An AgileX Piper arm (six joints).
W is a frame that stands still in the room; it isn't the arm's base.
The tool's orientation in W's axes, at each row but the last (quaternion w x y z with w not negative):
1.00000 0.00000 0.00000 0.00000
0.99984 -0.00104 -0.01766 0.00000
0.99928 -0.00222 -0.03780 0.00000
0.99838 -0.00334 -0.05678 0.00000
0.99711 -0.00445 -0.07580 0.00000
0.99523 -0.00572 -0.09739 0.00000
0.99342 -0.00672 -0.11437 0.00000
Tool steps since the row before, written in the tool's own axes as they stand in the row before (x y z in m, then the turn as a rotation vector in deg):
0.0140 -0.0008 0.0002 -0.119 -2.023 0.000
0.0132 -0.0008 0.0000 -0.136 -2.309 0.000
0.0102 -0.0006 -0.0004 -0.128 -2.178 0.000
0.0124 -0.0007 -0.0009 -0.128 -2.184 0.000
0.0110 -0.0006 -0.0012 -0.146 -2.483 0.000
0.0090 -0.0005 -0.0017 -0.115 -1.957 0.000
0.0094 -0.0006 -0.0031 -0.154 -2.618 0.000
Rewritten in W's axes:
0.0140 -0.0008 0.0002 -0.119 -2.023 0.000
0.0132 -0.0008 0.0005 -0.136 -2.309 0.000
0.0102 -0.0006 0.0004 -0.128 -2.178 0.000
0.0124 -0.0007 0.0005 -0.128 -2.184 0.000
0.0111 -0.0006 0.0005 -0.146 -2.483 0.000
0.0092 -0.0005 0.0001 -0.115 -1.957 0.000
0.0099 -0.0006 -0.0009 -0.154 -2.618 0.000

